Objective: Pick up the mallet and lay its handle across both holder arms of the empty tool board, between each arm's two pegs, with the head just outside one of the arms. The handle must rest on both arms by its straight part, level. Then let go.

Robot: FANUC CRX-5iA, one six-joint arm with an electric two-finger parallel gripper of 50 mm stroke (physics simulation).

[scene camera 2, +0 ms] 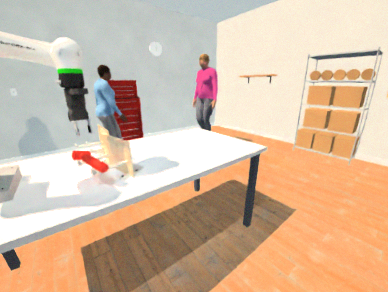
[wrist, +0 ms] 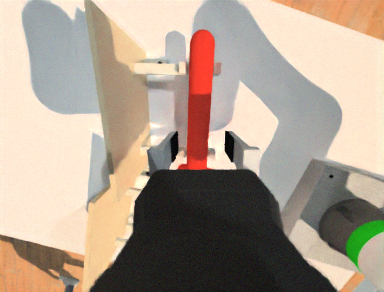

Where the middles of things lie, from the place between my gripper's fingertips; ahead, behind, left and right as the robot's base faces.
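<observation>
I see the red mallet (wrist: 202, 44), and my hand is 13 cm above it.
</observation>
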